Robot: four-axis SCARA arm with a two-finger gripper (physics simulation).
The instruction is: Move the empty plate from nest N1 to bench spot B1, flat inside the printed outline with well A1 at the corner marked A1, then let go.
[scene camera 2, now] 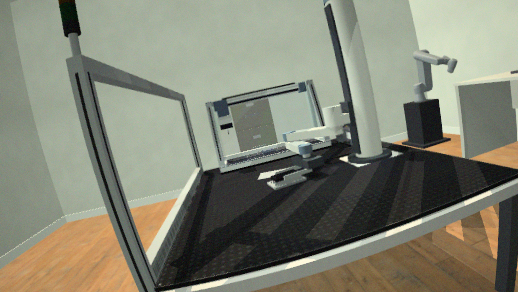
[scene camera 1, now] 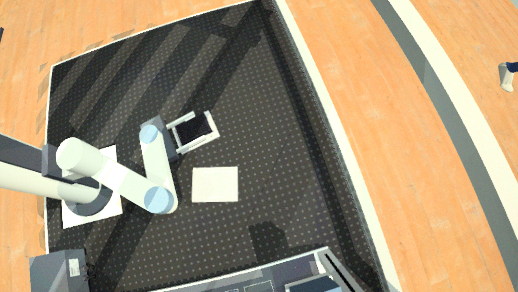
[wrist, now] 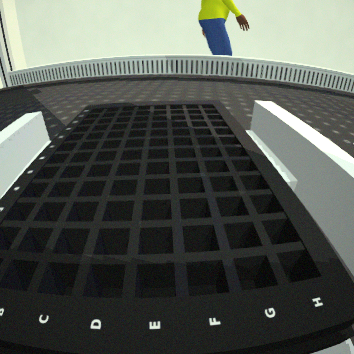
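Seen in the pictures: gripper, fingertip midpoint: [scene camera 2: 279, 176] [scene camera 1: 199, 124] [wrist: 148, 121]; arm's base, origin of the base link: [scene camera 2: 369, 157] [scene camera 1: 89, 186].
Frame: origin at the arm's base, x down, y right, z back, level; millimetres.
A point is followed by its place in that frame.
The black empty plate [scene camera 1: 192, 132] @[x -54, y -73, z -502 mm] [scene camera 2: 284, 174] @[x -56, y -91, z -509 mm] [wrist: 162, 195] @[x -57, y -78, z -481 mm] lies level between the two white fingers of my gripper [scene camera 1: 199, 127] @[x -56, y -95, z -535 mm] [scene camera 2: 286, 175] @[x -56, y -95, z -535 mm] [wrist: 148, 121] @[x -56, y -95, z -535 mm], which is shut on its long sides. The white nest N1 [scene camera 1: 214, 125] @[x -25, y -89, z -586 mm] [scene camera 2: 278, 185] @[x -25, y -138, z -555 mm] is right under it; the plate looks raised slightly off it. In the wrist view letters up to H run along the plate's near edge; corner A is cut off. A white rectangular sheet [scene camera 1: 215, 184] @[x -15, y 135, z -538 mm] [scene camera 2: 266, 175] @[x -15, y 131, z -577 mm], apparently bench spot B1, lies beside the nest; its outline and A1 mark are too faint to read.
The arm's base column [scene camera 2: 365, 100] @[x -318, y -75, z -11 mm] stands on a white base plate. A grey box [scene camera 1: 57, 271] @[x -128, y 319, z 75 mm] is at the bench corner. A framed machine [scene camera 2: 260, 125] @[x -260, y 674, z -492 mm] stands along the far edge in scene view 2. A guard frame [scene camera 2: 125, 85] @[x -580, y -421, z -1023 mm] runs along one side. A person [wrist: 216, 27] is beyond the bench.
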